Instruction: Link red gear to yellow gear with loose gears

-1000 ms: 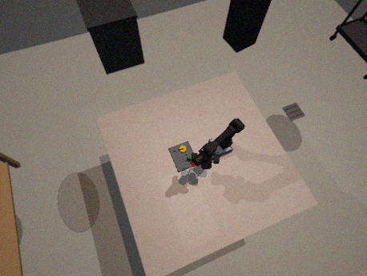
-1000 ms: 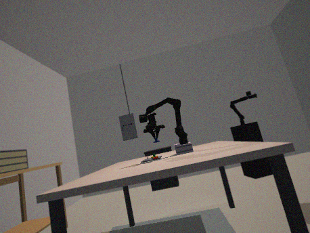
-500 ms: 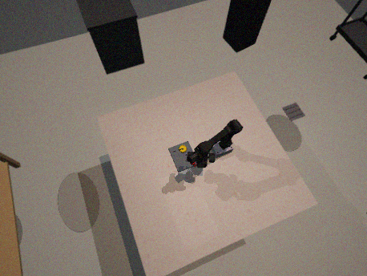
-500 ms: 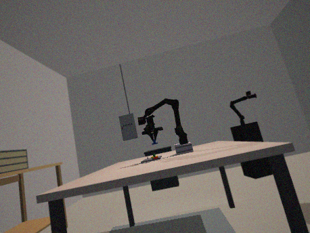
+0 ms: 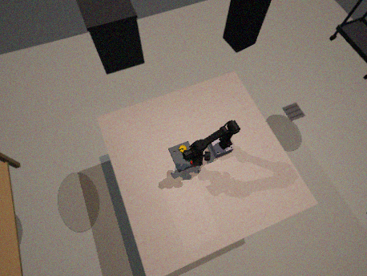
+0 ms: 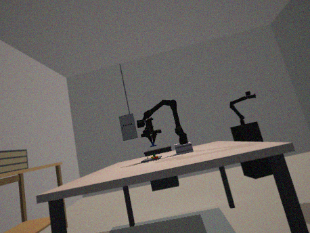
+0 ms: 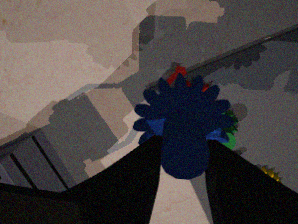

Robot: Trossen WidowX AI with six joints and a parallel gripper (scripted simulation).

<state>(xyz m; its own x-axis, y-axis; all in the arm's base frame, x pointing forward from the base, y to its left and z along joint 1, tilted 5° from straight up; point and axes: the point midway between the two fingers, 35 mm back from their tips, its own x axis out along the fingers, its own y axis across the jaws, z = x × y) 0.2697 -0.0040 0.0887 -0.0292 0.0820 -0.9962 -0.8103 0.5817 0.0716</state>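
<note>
Now: the green gear 1 cm ahead of my gripper tip, 6 cm to the right of it and 12 cm below it. The rest, counted from my gripper tip: red gear: 2 cm to the right, 12 cm below; then dark blue gear: 1 cm below; then red arrow: 1 cm behind, 13 cm below.
</note>
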